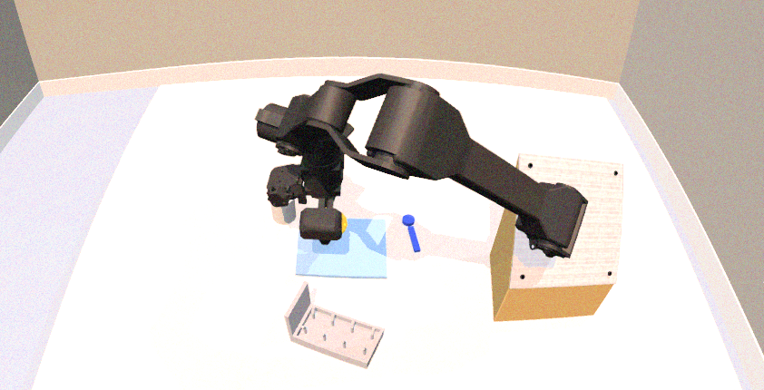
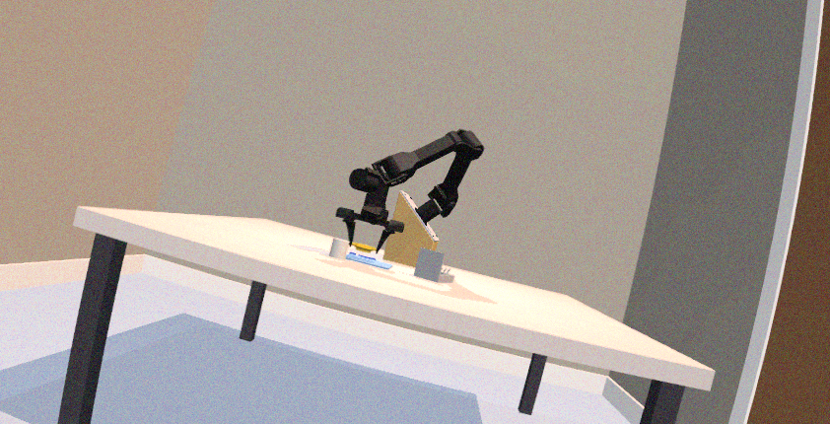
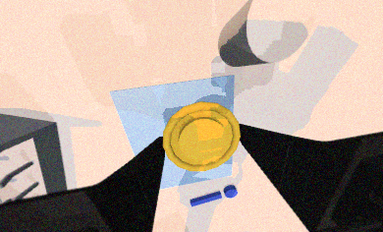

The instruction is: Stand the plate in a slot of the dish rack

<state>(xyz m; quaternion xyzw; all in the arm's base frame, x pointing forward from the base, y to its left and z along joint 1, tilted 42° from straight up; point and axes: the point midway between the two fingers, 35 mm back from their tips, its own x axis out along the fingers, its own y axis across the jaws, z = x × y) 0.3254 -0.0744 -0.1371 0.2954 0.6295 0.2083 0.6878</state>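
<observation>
Now: the light blue mat 3 cm below my gripper tip, 2 cm to the left of it and 2 cm behind it. Also, from my gripper tip: blue spoon 15 cm behind, 3 cm below, 1 cm to the right; yellow plate 1 cm above; white cup 7 cm ahead, 6 cm to the right, 1 cm below.
</observation>
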